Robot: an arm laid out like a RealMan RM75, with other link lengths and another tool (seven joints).
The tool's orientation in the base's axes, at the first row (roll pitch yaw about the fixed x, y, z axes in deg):
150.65 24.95 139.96
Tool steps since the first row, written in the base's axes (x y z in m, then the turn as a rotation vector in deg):
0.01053 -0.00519 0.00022 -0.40 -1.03 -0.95
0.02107 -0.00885 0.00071 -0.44 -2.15 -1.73
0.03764 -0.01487 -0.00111 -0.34 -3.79 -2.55
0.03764 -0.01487 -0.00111 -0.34 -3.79 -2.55
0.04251 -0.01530 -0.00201 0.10 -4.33 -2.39
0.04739 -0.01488 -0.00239 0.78 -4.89 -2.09
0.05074 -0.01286 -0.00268 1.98 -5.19 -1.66
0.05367 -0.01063 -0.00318 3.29 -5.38 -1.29
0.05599 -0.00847 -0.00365 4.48 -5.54 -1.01
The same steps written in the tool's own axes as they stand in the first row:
-0.01043 0.00018 0.00539 0.08 -1.41 0.37
-0.02009 0.00171 0.01079 -0.22 -2.67 0.81
-0.03433 0.00275 0.02128 -0.90 -4.30 1.29
-0.03433 0.00275 0.02128 -0.90 -4.30 1.29
-0.03758 0.00397 0.02484 -1.59 -4.49 1.35
-0.04057 0.00610 0.02811 -2.51 -4.53 1.44
-0.04159 0.00894 0.03062 -3.70 -4.09 1.77
-0.04211 0.01168 0.03307 -4.88 -3.56 2.24
-0.04227 0.01413 0.03513 -5.92 -3.08 2.70

